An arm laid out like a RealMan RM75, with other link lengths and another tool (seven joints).
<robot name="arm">
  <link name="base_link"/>
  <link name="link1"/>
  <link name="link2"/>
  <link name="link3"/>
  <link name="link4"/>
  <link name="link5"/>
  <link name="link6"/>
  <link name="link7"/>
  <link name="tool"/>
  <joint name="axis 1" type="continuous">
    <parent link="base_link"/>
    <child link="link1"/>
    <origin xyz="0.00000 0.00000 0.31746" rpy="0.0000 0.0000 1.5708"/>
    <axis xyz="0 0 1"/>
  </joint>
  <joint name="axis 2" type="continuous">
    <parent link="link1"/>
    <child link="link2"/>
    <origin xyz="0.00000 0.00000 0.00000" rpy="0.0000 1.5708 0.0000"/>
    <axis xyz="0 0 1"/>
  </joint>
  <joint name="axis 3" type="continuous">
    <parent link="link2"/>
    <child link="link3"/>
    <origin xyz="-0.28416 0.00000 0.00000" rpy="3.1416 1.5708 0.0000"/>
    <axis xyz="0 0 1"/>
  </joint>
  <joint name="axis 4" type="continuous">
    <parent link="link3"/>
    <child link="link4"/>
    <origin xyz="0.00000 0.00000 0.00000" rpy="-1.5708 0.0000 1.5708"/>
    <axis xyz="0 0 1"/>
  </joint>
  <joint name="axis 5" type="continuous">
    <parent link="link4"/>
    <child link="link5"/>
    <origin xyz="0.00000 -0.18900 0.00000" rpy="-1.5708 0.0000 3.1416"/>
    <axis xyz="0 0 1"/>
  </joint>
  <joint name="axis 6" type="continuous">
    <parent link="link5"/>
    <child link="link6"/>
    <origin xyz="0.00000 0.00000 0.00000" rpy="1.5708 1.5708 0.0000"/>
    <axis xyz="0 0 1"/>
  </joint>
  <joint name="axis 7" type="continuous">
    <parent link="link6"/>
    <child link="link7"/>
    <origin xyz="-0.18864 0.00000 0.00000" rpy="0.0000 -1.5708 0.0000"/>
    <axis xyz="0 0 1"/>
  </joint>
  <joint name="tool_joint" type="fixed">
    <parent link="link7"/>
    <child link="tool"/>
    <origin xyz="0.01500 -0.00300 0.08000" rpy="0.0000 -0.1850 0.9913"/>
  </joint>
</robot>
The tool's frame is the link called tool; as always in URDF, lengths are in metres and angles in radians. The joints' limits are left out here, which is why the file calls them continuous.
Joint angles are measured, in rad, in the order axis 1, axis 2, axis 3, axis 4, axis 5, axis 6, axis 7. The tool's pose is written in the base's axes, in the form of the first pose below.
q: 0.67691, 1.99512, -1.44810, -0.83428, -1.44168, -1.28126, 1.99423
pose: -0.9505 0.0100 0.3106 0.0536 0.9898 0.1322 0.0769 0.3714 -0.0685
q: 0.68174, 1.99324, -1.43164, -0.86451, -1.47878, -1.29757, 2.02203
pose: -0.9560 -0.0040 0.2933 0.0356 0.9909 0.1296 0.0750 0.3706 -0.0660
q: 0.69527, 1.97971, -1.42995, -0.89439, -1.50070, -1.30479, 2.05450
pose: -0.9620 -0.0215 0.2722 0.0148 0.9913 0.1308 0.0716 0.3728 -0.0612
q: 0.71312, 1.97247, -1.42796, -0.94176, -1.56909, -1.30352, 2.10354
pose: -0.9756 -0.0477 0.2145 -0.0178 0.9901 0.1391 0.0717 0.3760 -0.0615
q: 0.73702, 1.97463, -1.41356, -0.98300, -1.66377, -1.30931, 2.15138
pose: -0.9869 -0.0735 0.1434 -0.0520 0.9876 0.1485 0.0739 0.3804 -0.0643
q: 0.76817, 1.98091, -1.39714, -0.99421, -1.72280, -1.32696, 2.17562
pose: -0.9901 -0.0954 0.1034 -0.0803 0.9866 0.1418 0.0711 0.3820 -0.0671
